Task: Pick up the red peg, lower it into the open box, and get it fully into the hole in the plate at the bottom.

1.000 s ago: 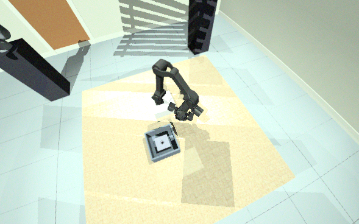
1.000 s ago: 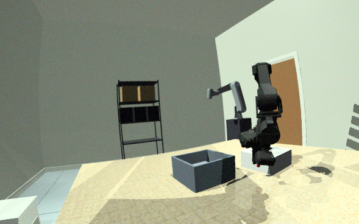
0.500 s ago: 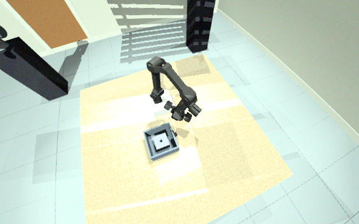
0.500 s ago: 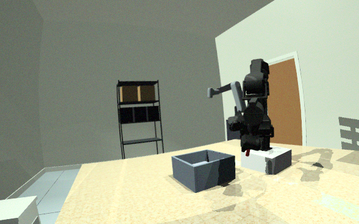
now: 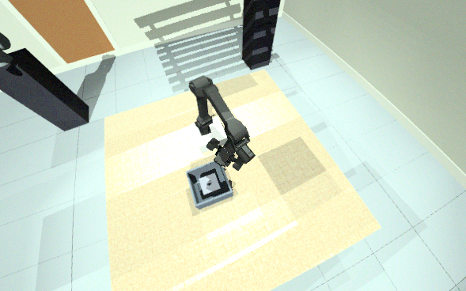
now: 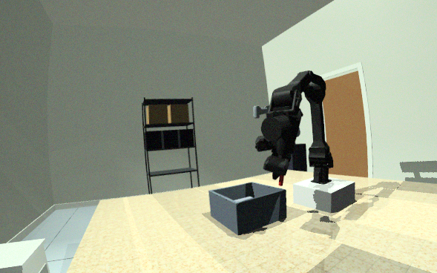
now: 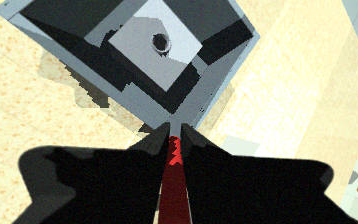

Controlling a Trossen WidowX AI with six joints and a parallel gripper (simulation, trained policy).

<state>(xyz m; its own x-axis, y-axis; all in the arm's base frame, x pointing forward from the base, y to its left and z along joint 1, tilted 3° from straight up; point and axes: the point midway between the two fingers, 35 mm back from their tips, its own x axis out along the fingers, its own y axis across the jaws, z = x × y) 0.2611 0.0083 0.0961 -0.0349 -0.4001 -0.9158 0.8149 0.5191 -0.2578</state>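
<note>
The red peg is 1 cm behind my gripper tip, 2 cm to the left of it and 1 cm above it. Also, from my gripper tip: grey box 5 cm ahead, 9 cm to the right, 11 cm below.
</note>
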